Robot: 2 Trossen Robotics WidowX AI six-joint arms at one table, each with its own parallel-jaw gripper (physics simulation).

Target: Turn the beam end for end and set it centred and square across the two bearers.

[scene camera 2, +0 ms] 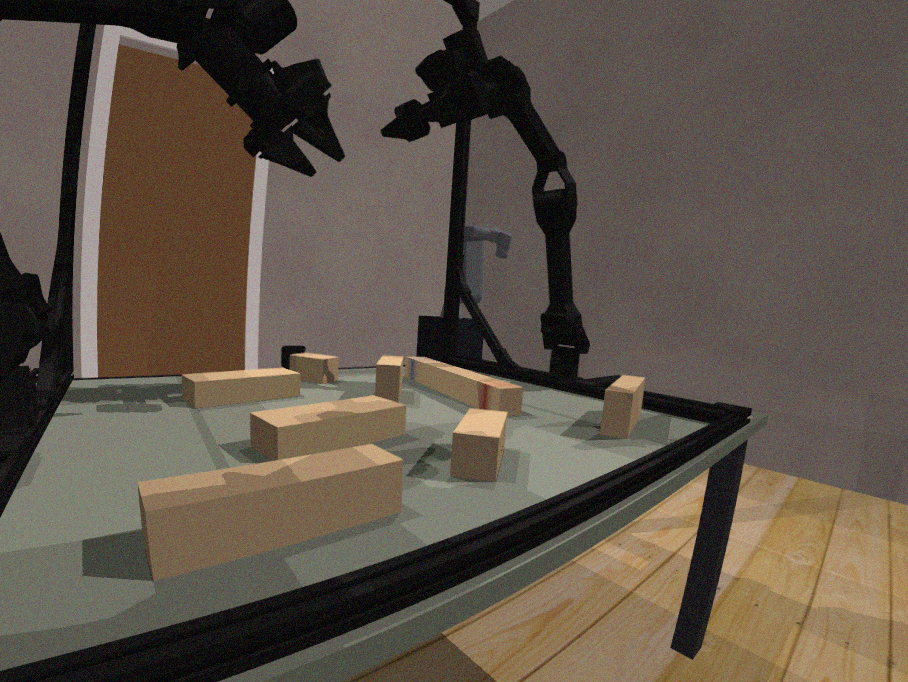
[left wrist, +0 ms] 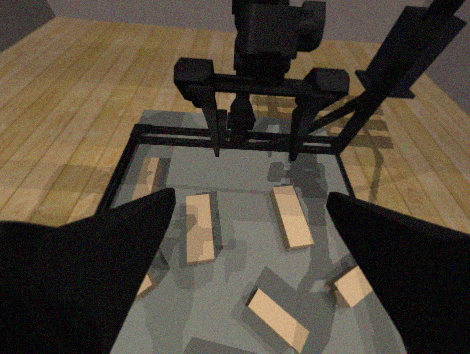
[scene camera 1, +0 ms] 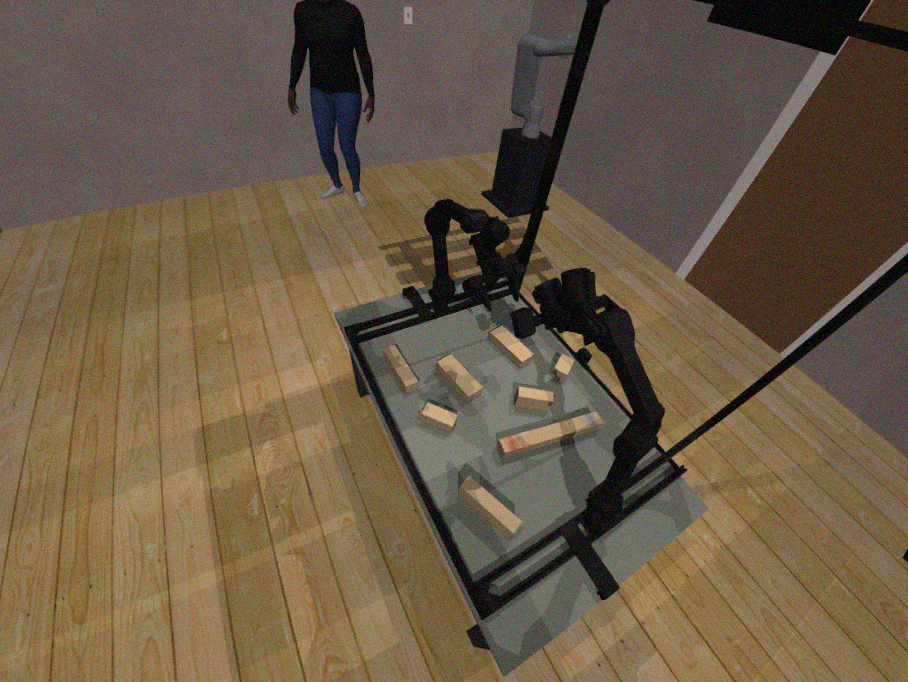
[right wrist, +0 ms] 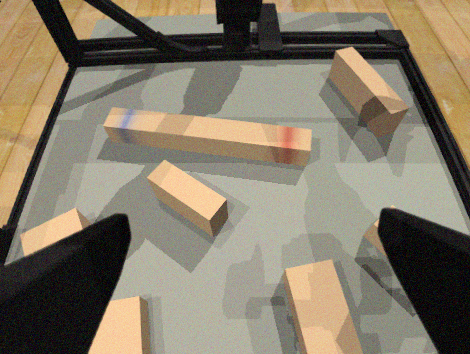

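Where they show: left gripper, fingertip midpoint: [scene camera 2: 398, 125] [left wrist: 251, 197] [scene camera 1: 525, 309]; right gripper, fingertip midpoint: [scene camera 2: 327, 167] [left wrist: 255, 158] [scene camera 1: 504, 306] [right wrist: 254, 223]; left arm's base, origin of the base link: [scene camera 2: 563, 378] [scene camera 1: 593, 522] [right wrist: 237, 42]; right arm's base, origin of the base link: [left wrist: 238, 138] [scene camera 1: 439, 306].
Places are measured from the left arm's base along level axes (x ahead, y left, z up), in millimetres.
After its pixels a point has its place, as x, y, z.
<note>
The beam [scene camera 1: 550, 433] @[262, -45, 25] [scene camera 2: 462, 383] @[298, 4, 12] [right wrist: 207, 132] @[276, -53, 25] is long pale wood with a blue and a red band; it lies flat on the table, its red end at the left in scene camera 1. Two shorter blocks, one [scene camera 1: 459, 376] @[570, 103, 19] [scene camera 2: 328, 425] @[599, 135, 12] [left wrist: 200, 227] @[571, 95, 19] [right wrist: 320, 305] @[545, 93, 19] and another [scene camera 1: 510, 345] @[612, -137, 19] [scene camera 2: 240, 386] @[632, -114, 6] [left wrist: 292, 217] @[608, -149, 19], lie roughly side by side apart from it; they look like the bearers, but I cannot be sure. My left gripper [scene camera 2: 384, 132] @[464, 18, 396] [left wrist: 251, 197] @[464, 18, 396] is open, high above the table. My right gripper [scene camera 2: 328, 165] @[559, 0, 316] [left wrist: 255, 158] @[559, 0, 316] [right wrist: 254, 223] @[559, 0, 316] is open and empty, also high.
Other plain blocks lie around: one [scene camera 1: 533, 397] @[383, -63, 44] [left wrist: 278, 320] @[387, -79, 44] [right wrist: 187, 197] @[405, -75, 44] between beam and pair, a small one [scene camera 1: 563, 366] @[445, -252, 28] [left wrist: 354, 285] @[451, -261, 28], one [scene camera 1: 438, 415] @[467, 236, 25] [scene camera 2: 478, 444] @[508, 265, 16], one [scene camera 1: 400, 367] @[682, 269, 25] [scene camera 2: 271, 506] @[709, 288, 12], and one [scene camera 1: 490, 505] @[166, 241, 44] [right wrist: 370, 92] @[204, 230, 40] beyond the beam's red end. Black rails edge the table.
</note>
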